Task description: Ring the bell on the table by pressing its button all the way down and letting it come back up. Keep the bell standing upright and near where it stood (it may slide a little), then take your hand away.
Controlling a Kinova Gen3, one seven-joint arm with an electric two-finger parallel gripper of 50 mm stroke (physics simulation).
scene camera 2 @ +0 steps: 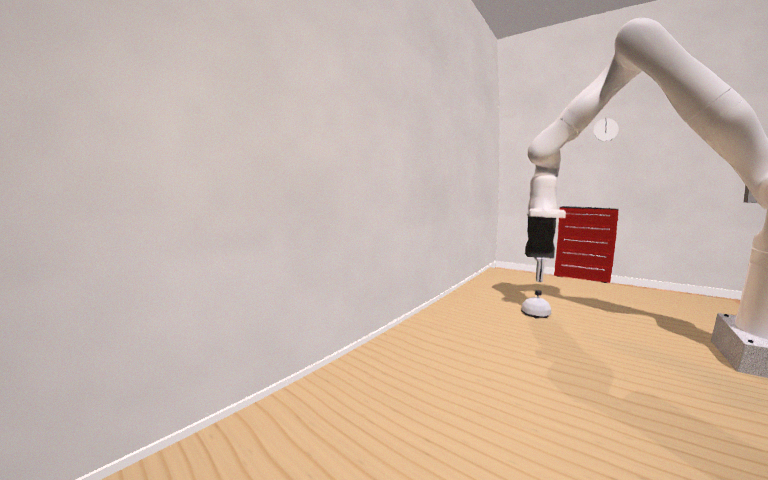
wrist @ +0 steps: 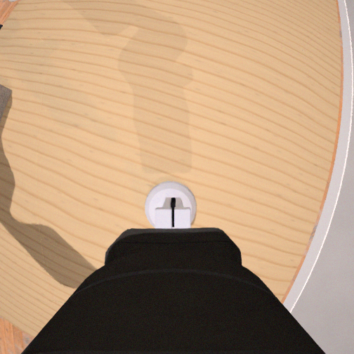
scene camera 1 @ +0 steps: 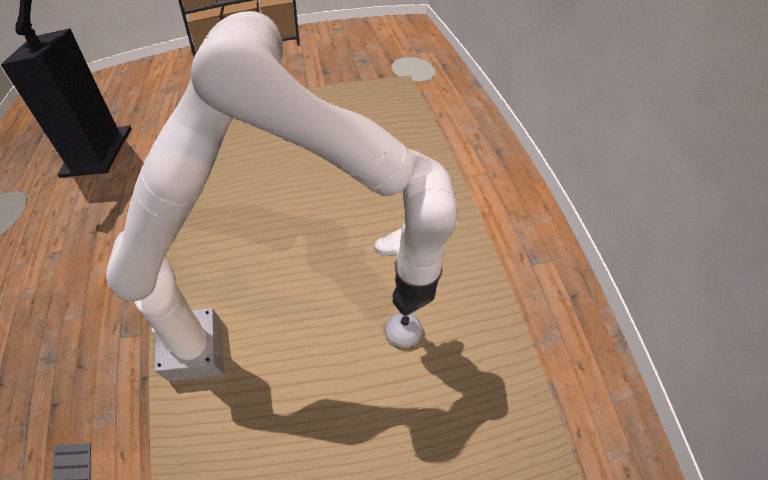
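Pixels of known places: gripper, fingertip midpoint: [scene camera 2: 538, 281] [scene camera 1: 404, 305]; arm's base, origin of the base link: [scene camera 2: 763, 329] [scene camera 1: 188, 341].
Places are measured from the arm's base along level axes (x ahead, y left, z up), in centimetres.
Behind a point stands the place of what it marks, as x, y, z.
The bell, a pale grey dome [scene camera 1: 402, 336] @[47.2, 3.7, -3.1] [scene camera 2: 535, 309] @[46.8, 10.0, -4.4] [wrist: 170, 188], stands upright on the wood-grained table [scene camera 1: 317, 362] @[28.7, -0.9, -6.8] [scene camera 2: 396, 396] @[50.4, 58.8, -6.8] [wrist: 260, 150]. Its black button [scene camera 1: 404, 320] @[47.6, 6.2, -0.2] [scene camera 2: 538, 292] @[47.5, 7.1, -0.3] stands up from the top of the dome. My gripper [scene camera 2: 539, 280] @[47.4, 8.1, 3.2] [wrist: 173, 207] is shut and empty, pointing down right above the bell. In the scene camera 2 view a small gap shows between the fingertips and the button. In the wrist view the fingers cover the middle of the dome, and the button cannot be told apart there.
The arm's grey base block [scene camera 1: 214, 339] @[5.8, 1.4, -1.3] [scene camera 2: 727, 342] @[5.6, 2.7, -3.6] stands on the table, well to one side of the bell. A red drawer cabinet [scene camera 2: 586, 244] stands by the far wall. A black pedestal [scene camera 1: 62, 101] and a rack with boxes [scene camera 1: 296, 22] stand beyond the table.
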